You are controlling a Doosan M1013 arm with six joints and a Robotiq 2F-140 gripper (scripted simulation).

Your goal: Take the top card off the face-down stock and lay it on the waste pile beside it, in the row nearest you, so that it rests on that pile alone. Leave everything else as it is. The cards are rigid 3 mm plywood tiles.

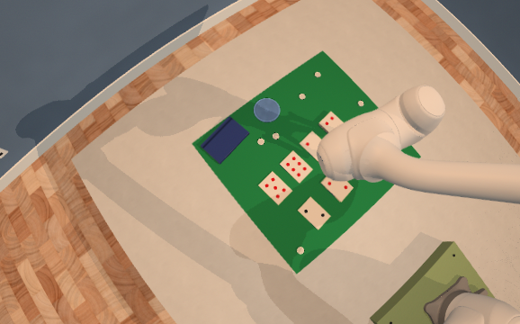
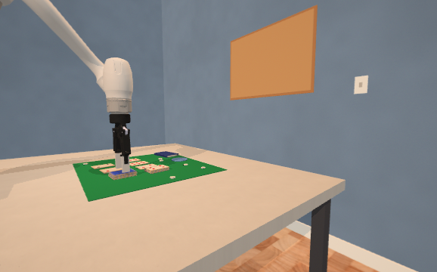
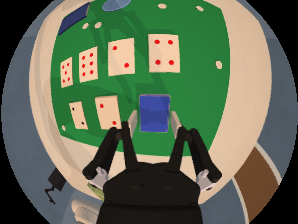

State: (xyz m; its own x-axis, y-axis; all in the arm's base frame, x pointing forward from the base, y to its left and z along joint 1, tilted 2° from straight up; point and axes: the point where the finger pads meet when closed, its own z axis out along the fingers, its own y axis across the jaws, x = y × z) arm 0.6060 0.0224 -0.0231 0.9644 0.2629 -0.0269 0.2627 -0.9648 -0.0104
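Right now the black-pip card is 22 cm to the left of my hand, 8 cm behind it and 5 cm below it. The rest, counted from my hand: green mat (12 cm to the left, 10 cm ahead, 7 cm below).
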